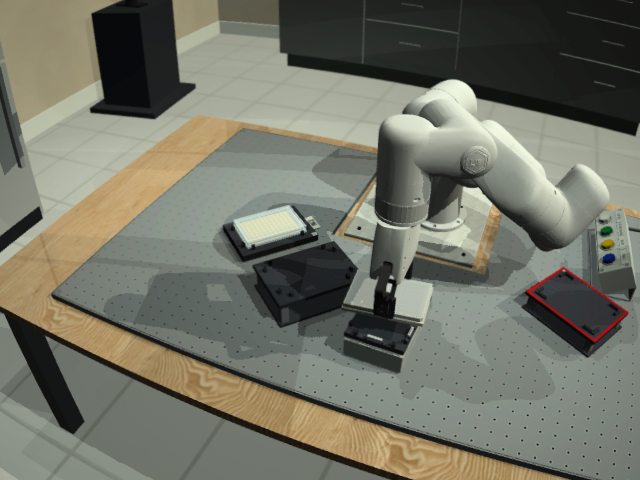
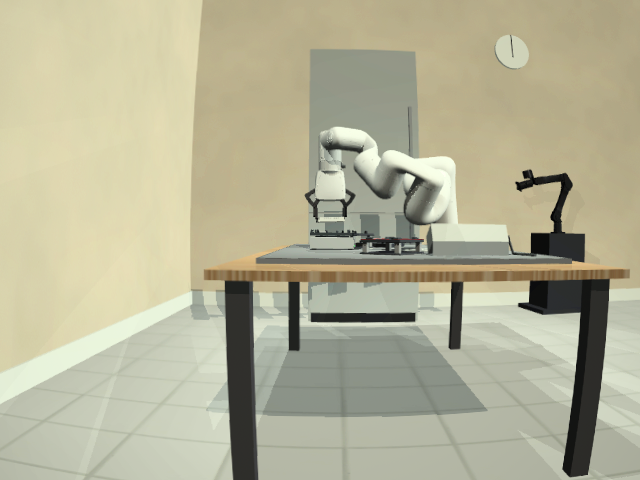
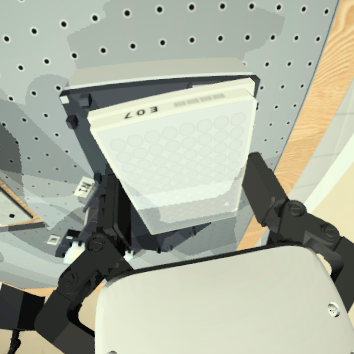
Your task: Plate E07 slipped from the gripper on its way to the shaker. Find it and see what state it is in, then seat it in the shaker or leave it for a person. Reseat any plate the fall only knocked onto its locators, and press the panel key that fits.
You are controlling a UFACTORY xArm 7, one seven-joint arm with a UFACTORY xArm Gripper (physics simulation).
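Observation:
My gripper is shut on plate E07, a pale plate with a translucent top, marked E07 on its end wall. It looks nearly level and whole, with its round wells showing faintly. The fingers grip two opposite sides. It hangs above a grey-sided box with a dark top and locators, apart from it; the plate hides part of that top. Another plate, cream with a clear rim, lies on a low black base and looks flat.
A larger black box with pegs stands left of the grey-sided box. A red-rimmed dark nest stands at the right. Behind it is the key panel with grey, green, yellow and blue keys. A small tag shows near the left finger.

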